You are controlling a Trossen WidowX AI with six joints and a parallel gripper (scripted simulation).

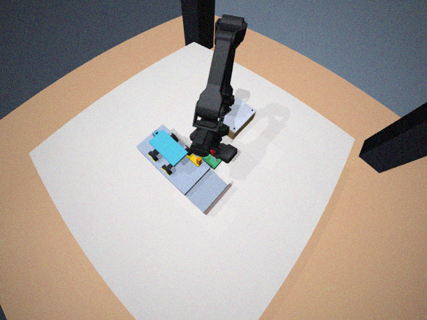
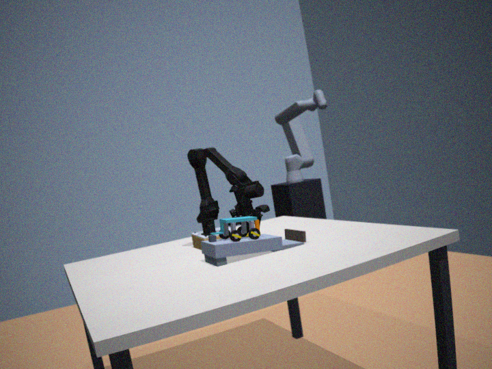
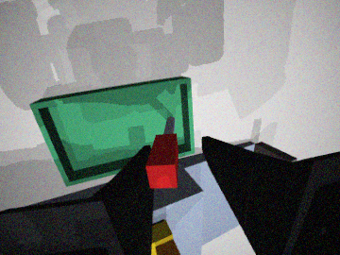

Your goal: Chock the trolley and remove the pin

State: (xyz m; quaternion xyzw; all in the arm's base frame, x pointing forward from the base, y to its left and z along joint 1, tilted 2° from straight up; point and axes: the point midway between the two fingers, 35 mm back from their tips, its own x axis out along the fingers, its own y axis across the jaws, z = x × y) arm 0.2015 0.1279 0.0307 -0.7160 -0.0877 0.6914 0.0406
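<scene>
Right now my gripper tip is 10 mm above the red-headed stop pin. Also, from my gripper tip: green tray (60 mm below, 30 mm to the right); then yellow chock (70 mm ahead, 40 mm to the right, 30 mm above); then grey ramp (130 mm ahead, 120 mm to the right, 10 mm below).
</scene>
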